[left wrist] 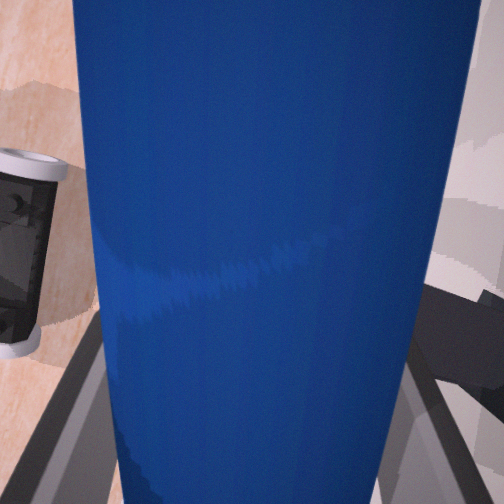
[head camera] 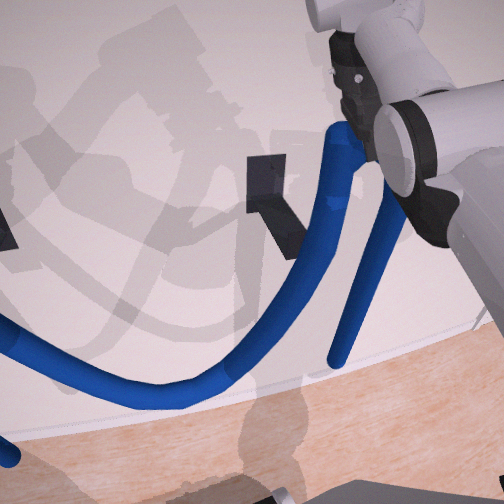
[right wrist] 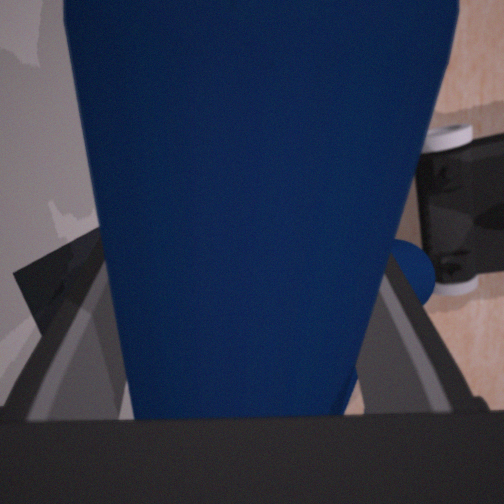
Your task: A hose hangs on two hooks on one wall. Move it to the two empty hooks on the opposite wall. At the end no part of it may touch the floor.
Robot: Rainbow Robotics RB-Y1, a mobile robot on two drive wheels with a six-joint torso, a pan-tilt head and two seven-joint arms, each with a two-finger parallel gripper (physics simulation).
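Note:
The blue hose [head camera: 280,310] hangs in a long sag in front of the pale wall, above the floor. My right gripper [head camera: 357,145] is shut on the hose near its top bend at the upper right; a short end [head camera: 362,295] hangs down from there, clear of the floor. A dark wall hook [head camera: 272,202] sits just left of the hose, empty. A second hook [head camera: 6,232] shows at the left edge. In the left wrist view the hose [left wrist: 270,250] fills the space between my left fingers. In the right wrist view the hose [right wrist: 250,210] does the same between my right fingers.
The wooden floor [head camera: 350,440] runs below the white baseboard. Another hose bit [head camera: 7,452] shows at the lower left edge. My grey base [head camera: 400,492] shows at the bottom. A black cylinder with white rims [left wrist: 22,250] stands beside the hose.

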